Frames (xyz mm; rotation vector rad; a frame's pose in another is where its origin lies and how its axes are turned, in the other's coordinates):
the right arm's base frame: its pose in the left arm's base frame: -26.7 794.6 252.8 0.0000 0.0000 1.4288
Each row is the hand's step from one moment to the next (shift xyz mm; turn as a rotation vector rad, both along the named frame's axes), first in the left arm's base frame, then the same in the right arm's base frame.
Working: the left arm's base frame: its pose in the right arm's base frame: -782.8 -138.9 -252.8 0.0000 0.0000 -1.4288

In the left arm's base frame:
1: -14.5 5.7 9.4 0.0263 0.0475 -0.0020
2: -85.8 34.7 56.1 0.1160 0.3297 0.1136
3: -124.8 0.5 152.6 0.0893 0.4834 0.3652
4: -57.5 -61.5 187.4 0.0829 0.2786 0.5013
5: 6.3 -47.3 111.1 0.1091 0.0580 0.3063
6: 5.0 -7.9 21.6 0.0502 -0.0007 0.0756
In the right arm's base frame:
1: 3.6 15.2 9.4 0.0507 -0.0193 -0.0020
2: 22.2 89.8 56.1 0.3428 -0.0682 0.1136
3: -17.2 123.6 152.6 0.4912 -0.0200 0.3652
4: -69.0 48.2 187.4 0.2875 -0.0426 0.5013
5: -45.9 -12.9 111.1 0.0729 -0.0998 0.3063
6: -7.1 -6.1 21.6 0.0064 -0.0498 0.0756

